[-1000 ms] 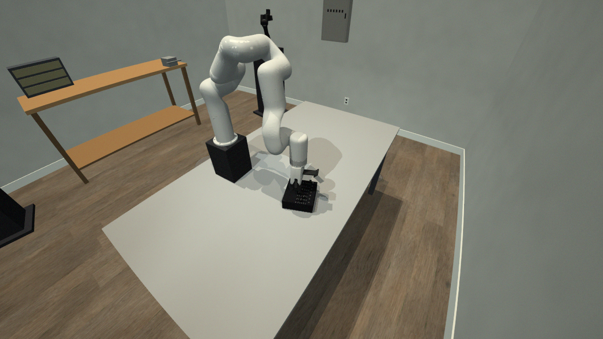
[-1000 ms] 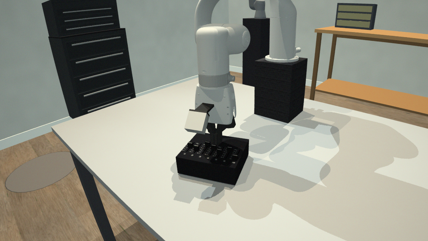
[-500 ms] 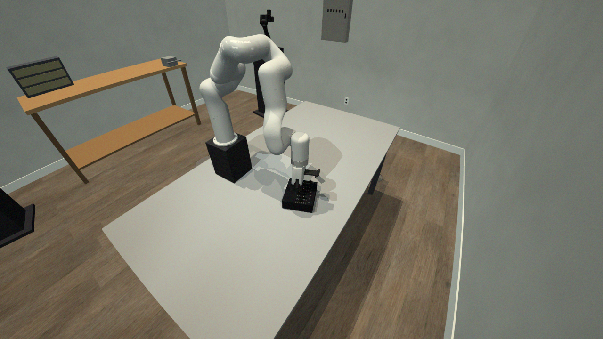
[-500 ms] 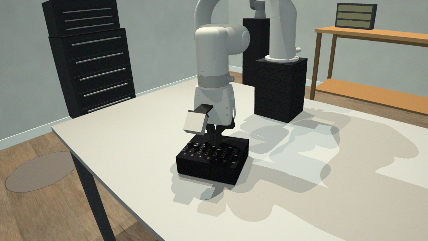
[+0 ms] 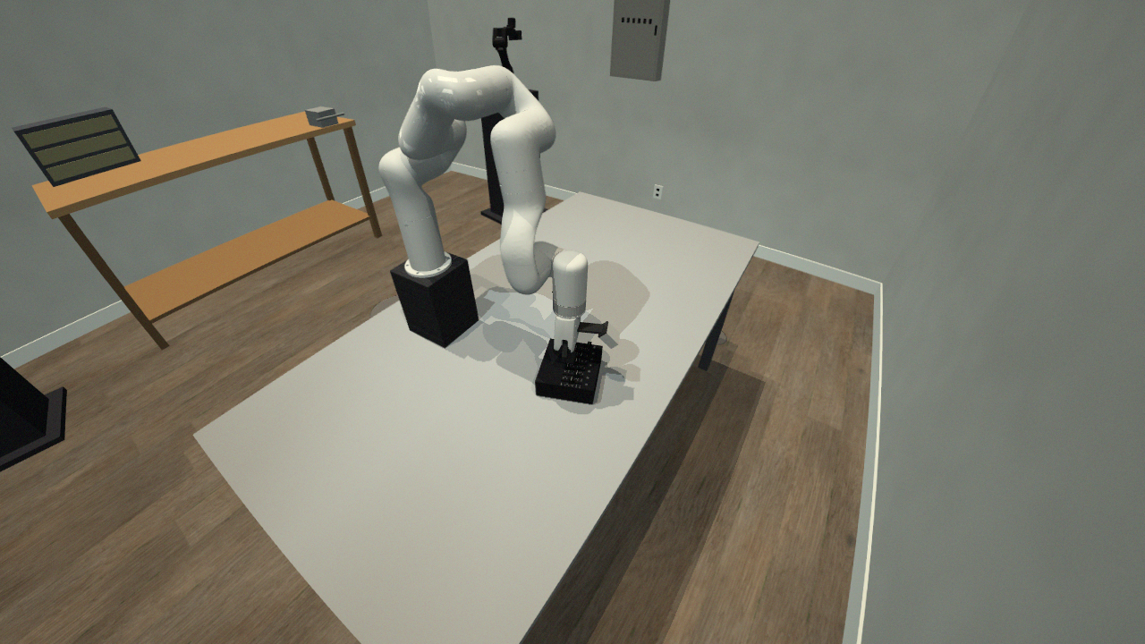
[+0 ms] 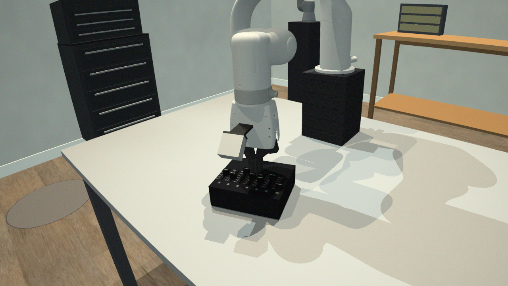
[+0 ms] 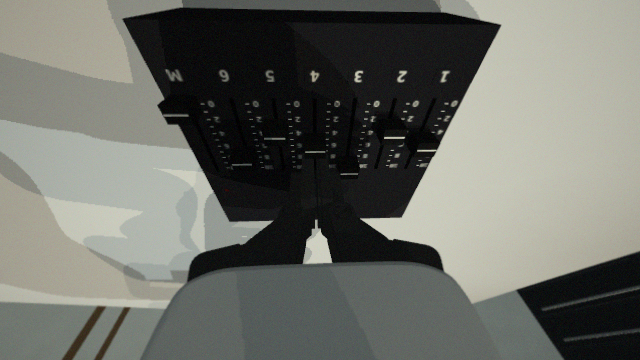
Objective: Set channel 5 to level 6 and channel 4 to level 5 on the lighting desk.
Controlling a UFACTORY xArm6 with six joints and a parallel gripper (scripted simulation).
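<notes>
My hand is 20 mm short of the channel 4 cap, 10 mm to the right of it and 10 mm above it. From my hand the other things lie so: channel 5 fader cap 30 mm to the left, 10 mm below, 10 mm ahead; then channel 3 fader cap 20 mm to the right, 10 mm below, 10 mm ahead; then channel 6 fader cap 40 mm to the left, 10 mm below, 10 mm behind.
</notes>
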